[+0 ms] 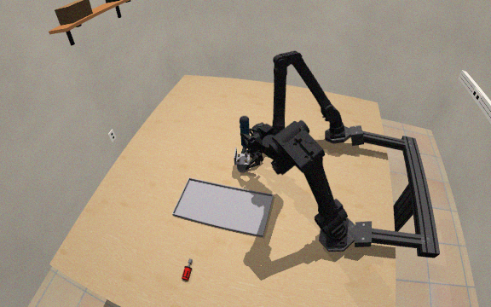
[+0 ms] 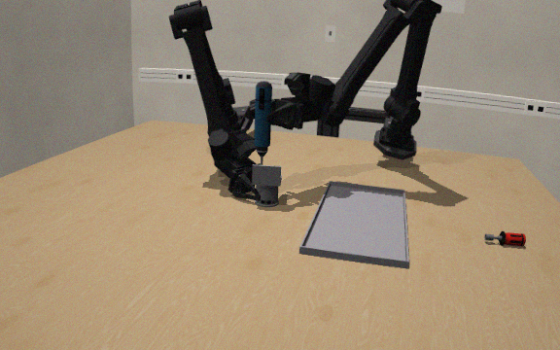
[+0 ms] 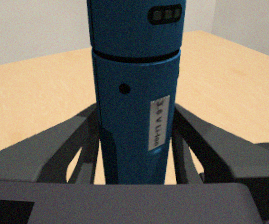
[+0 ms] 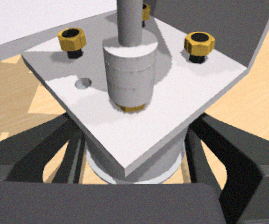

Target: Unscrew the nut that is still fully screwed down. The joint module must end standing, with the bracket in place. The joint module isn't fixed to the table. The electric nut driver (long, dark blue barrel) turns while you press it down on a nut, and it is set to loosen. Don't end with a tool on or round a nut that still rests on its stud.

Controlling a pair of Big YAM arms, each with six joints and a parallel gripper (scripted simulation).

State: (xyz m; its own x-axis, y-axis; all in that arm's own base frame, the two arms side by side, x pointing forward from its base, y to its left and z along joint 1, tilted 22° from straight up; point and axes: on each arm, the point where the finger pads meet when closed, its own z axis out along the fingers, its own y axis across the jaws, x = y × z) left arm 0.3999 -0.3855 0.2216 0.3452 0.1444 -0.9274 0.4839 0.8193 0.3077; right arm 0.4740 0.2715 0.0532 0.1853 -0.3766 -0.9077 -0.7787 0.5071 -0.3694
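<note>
Right now the grey bracket is 50 mm above my right hand. Round my right hand: shallow grey tray (40 mm ahead, 250 mm to the left, 20 mm below); small red-handled screwdriver (90 mm ahead, 590 mm to the left, 10 mm below).
</note>
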